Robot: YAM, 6 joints.
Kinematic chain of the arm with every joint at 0, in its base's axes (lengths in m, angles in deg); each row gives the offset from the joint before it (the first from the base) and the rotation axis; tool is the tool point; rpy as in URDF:
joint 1: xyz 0 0 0.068 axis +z
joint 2: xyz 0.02 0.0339 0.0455 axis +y
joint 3: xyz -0.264 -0.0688 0 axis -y
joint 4: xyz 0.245 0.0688 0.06 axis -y
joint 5: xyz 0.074 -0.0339 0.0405 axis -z
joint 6: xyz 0.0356 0 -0.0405 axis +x
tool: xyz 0 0 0 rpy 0 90 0
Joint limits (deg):
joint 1: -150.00..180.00
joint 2: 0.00..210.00
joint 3: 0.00..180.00
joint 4: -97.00..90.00
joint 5: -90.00..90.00
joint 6: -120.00..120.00
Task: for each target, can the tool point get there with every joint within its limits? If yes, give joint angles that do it. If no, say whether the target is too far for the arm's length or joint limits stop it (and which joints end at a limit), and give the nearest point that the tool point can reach.
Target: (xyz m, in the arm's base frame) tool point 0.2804 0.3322 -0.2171
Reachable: yes | joints 53.66 192.21 132.24 -41.54 54.62 23.95
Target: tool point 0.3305 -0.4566 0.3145
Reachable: yes | joints -56.99 144.04 127.95 52.17 -52.89 57.51
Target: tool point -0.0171 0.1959 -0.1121
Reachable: yes | joints 105.06 160.90 34.11 52.77 75.29 -101.00
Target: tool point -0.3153 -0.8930 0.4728
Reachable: no: too far | nearest point -0.2009 -0.5691 0.3397 | short by 0.368 m
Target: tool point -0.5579 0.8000 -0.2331
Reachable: no: too far | nearest point -0.3480 0.4990 -0.0999 | short by 0.390 m
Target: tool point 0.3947 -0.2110 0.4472
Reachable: yes | joints 152.70 17.78 149.08 -36.38 -10.51 -45.04
